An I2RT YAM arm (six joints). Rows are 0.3 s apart.
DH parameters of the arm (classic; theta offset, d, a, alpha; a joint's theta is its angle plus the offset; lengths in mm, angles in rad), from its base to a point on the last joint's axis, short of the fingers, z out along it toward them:
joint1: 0 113.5 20 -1.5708
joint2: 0 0 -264 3.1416
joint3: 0.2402 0 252.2 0
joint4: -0.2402 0 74 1.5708
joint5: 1.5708 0 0 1.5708
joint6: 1.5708 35.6 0 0
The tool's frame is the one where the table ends.
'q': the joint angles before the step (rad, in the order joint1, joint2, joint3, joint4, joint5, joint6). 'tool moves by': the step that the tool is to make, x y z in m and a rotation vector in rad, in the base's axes. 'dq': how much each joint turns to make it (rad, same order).
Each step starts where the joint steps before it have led.
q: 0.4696, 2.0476, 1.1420, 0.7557, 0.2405, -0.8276
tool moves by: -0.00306, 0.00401, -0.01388, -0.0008, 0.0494, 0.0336
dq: 0.0089, 0.0203, -0.0112, -0.0168, -0.0281, 0.0177
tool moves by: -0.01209, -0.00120, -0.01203, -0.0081, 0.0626, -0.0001
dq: 0.0108, -0.0151, -0.0525, -0.0271, 0.0056, 0.0244
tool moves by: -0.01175, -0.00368, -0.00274, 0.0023, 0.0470, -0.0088
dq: 0.0060, -0.0366, -0.0485, -0.0346, 0.0073, 0.0281
